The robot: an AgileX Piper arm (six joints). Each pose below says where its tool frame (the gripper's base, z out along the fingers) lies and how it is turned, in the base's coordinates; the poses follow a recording.
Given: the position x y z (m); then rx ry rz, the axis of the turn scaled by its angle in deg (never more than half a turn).
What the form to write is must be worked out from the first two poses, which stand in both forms.
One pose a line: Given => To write
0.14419 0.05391 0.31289 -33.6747 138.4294 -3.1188 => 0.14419 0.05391 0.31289 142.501 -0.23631 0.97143 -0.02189
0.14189 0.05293 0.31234 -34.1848 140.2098 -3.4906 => 0.14189 0.05293 0.31234 144.359 -0.23680 0.97126 -0.02418
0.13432 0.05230 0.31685 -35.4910 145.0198 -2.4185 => 0.13432 0.05230 0.31685 149.319 -0.23769 0.97121 -0.01620
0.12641 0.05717 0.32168 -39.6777 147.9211 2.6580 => 0.12641 0.05717 0.32168 153.173 -0.25904 0.96571 0.01735
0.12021 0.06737 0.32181 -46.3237 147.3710 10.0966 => 0.12021 0.06737 0.32181 154.810 -0.29923 0.95195 0.06522
